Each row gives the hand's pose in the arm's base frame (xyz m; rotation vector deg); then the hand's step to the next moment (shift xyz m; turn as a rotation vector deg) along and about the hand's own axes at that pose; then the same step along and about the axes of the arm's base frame.
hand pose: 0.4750 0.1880 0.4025 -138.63 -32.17 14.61
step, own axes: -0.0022 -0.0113 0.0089 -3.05 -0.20 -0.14
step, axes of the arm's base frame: -0.0085 0.0118 0.0002 -2.74 -1.32 0.36
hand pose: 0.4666 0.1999 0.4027 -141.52 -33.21 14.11
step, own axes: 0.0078 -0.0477 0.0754 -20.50 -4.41 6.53
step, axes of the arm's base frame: -0.0322 0.0764 -0.0339 -21.70 -2.86 -1.83
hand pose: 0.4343 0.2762 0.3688 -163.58 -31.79 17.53
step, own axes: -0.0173 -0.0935 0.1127 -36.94 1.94 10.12
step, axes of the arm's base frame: -0.0752 0.0972 -0.0815 -35.30 -14.38 -4.20
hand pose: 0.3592 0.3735 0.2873 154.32 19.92 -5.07
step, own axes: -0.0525 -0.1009 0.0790 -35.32 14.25 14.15
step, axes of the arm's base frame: -0.0773 0.0439 -0.1062 -30.63 -26.52 -3.12
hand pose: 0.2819 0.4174 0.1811 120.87 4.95 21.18
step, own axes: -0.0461 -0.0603 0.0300 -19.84 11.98 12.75
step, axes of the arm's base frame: -0.0300 -0.0015 -0.0759 -16.12 -20.96 -0.81
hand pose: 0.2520 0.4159 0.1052 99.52 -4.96 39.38
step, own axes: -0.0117 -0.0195 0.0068 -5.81 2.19 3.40
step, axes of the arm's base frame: 0.0010 -0.0039 -0.0234 -4.32 -5.45 -1.34
